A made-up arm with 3 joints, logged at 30 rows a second.
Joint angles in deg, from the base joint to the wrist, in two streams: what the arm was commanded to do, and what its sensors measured. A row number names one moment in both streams.
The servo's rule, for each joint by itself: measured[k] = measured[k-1] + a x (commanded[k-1-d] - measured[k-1]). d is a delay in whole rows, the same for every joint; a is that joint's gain. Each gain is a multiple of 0.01, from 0.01 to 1. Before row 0 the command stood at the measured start. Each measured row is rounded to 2 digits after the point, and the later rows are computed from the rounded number. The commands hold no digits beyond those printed.
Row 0, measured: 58.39, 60.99, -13.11
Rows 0 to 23, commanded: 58.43, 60.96, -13.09; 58.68, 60.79, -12.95; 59.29, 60.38, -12.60; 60.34, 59.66, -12.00; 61.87, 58.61, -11.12; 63.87, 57.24, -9.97; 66.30, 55.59, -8.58; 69.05, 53.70, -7.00; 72.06, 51.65, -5.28; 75.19, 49.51, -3.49; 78.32, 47.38, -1.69; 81.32, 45.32, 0.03; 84.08, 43.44, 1.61; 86.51, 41.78, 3.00; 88.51, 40.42, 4.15; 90.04, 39.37, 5.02; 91.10, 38.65, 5.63; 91.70, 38.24, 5.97; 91.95, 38.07, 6.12; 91.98, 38.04, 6.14; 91.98, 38.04, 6.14; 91.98, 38.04, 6.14; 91.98, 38.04, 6.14; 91.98, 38.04, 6.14
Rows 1 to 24, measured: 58.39, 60.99, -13.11; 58.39, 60.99, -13.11; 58.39, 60.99, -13.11; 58.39, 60.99, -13.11; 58.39, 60.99, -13.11; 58.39, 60.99, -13.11; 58.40, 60.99, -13.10; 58.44, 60.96, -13.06; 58.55, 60.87, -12.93; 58.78, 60.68, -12.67; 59.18, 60.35, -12.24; 59.79, 59.85, -11.60; 60.64, 59.17, -10.75; 61.73, 58.29, -9.70; 63.07, 57.23, -8.46; 64.65, 55.99, -7.07; 66.43, 54.61, -5.56; 68.37, 53.12, -3.99; 70.41, 51.57, -2.42; 72.50, 50.00, -0.90; 74.58, 48.47, 0.51; 76.59, 47.01, 1.77; 78.48, 45.67, 2.85; 80.20, 44.48, 3.72
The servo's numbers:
d 6
a 0.13 0.16 0.28

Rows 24 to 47, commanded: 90.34, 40.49, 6.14; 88.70, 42.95, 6.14; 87.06, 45.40, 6.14; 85.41, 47.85, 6.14; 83.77, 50.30, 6.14; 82.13, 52.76, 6.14; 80.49, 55.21, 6.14; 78.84, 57.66, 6.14; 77.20, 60.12, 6.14; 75.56, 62.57, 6.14; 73.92, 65.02, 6.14; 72.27, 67.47, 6.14; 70.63, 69.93, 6.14; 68.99, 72.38, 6.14; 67.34, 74.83, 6.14; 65.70, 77.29, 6.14; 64.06, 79.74, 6.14; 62.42, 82.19, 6.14; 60.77, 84.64, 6.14; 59.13, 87.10, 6.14; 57.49, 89.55, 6.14; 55.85, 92.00, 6.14; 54.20, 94.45, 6.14; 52.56, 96.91, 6.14
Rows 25 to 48, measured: 81.73, 43.45, 4.39; 83.06, 42.58, 4.88; 84.22, 41.85, 5.23; 85.23, 41.24, 5.48; 86.11, 40.73, 5.66; 86.87, 40.30, 5.79; 87.32, 40.33, 5.89; 87.50, 40.75, 5.96; 87.44, 41.49, 6.01; 87.18, 42.51, 6.05; 86.74, 43.76, 6.08; 86.14, 45.20, 6.10; 85.41, 46.80, 6.11; 84.56, 48.54, 6.12; 83.60, 50.39, 6.13; 82.55, 52.34, 6.13; 81.43, 54.37, 6.13; 80.24, 56.47, 6.13; 78.99, 58.62, 6.13; 77.69, 60.82, 6.13; 76.34, 63.06, 6.13; 74.96, 65.34, 6.13; 73.54, 67.64, 6.13; 72.09, 69.97, 6.13
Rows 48 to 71, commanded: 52.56, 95.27, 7.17; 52.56, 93.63, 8.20; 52.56, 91.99, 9.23; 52.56, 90.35, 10.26; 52.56, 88.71, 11.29; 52.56, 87.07, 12.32; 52.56, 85.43, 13.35; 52.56, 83.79, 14.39; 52.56, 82.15, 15.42; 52.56, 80.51, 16.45; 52.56, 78.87, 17.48; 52.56, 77.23, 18.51; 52.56, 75.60, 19.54; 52.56, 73.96, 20.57; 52.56, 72.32, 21.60; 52.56, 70.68, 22.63; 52.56, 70.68, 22.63; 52.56, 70.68, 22.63; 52.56, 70.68, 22.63; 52.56, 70.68, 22.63; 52.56, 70.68, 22.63; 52.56, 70.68, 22.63; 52.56, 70.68, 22.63; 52.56, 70.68, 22.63
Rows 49 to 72, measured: 70.62, 72.32, 6.13; 69.13, 74.68, 6.13; 67.62, 77.06, 6.13; 66.09, 79.45, 6.13; 64.54, 81.85, 6.13; 62.98, 84.26, 6.13; 61.63, 86.02, 6.42; 60.45, 87.24, 6.92; 59.42, 88.00, 7.57; 58.53, 88.38, 8.32; 57.75, 88.43, 9.15; 57.08, 88.21, 10.04; 56.49, 87.77, 10.97; 55.98, 87.13, 11.93; 55.54, 86.33, 12.91; 55.15, 85.40, 13.90; 54.81, 84.36, 14.90; 54.52, 83.22, 15.91; 54.27, 82.00, 16.93; 54.05, 80.71, 17.95; 53.86, 79.37, 18.97; 53.69, 77.98, 19.99; 53.54, 76.81, 20.73; 53.41, 75.83, 21.26
